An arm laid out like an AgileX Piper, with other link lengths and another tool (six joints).
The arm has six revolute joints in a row. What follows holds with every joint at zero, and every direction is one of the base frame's.
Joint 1 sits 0.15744 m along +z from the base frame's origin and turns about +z.
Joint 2 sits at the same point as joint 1 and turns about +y.
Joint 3 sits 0.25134 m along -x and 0.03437 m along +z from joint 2 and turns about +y.
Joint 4 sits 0.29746 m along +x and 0.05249 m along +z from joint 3 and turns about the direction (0.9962, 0, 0.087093).
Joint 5 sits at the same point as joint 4 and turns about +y.
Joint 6 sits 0.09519 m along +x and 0.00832 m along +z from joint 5 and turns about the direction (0.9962, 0, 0.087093).
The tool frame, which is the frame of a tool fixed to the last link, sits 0.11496 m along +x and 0.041 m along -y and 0.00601 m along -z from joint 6; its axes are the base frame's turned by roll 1.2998, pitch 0.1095 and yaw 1.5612 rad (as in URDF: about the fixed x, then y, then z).
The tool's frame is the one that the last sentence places.
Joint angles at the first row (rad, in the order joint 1, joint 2, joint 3, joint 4, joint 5, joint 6):
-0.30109 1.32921 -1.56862 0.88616 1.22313 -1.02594
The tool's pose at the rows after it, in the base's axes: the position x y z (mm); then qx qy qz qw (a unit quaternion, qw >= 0):
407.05 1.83 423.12 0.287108 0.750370 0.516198 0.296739
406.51 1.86 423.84 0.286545 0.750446 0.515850 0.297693
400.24 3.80 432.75 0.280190 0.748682 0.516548 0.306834
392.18 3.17 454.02 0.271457 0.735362 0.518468 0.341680
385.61 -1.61 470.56 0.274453 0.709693 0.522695 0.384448
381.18 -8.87 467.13 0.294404 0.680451 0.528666 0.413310
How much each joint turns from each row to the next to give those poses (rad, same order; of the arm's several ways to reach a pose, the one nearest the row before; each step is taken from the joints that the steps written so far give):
-0.00002 -0.00001 0.00001 -0.00655 0.00002 0.00421
0.00002 -0.00210 -0.00004 -0.00096 -0.00001 0.00002
0.00001 -0.02421 0.00086 0.00000 -0.00001 0.00108
0.00000 -0.04897 0.00677 0.00180 -0.04217 -0.00092
-0.00003 -0.06315 0.04669 0.00856 -0.08869 0.00002
0.00004 -0.06970 0.10535 0.02038 -0.10807 -0.00113

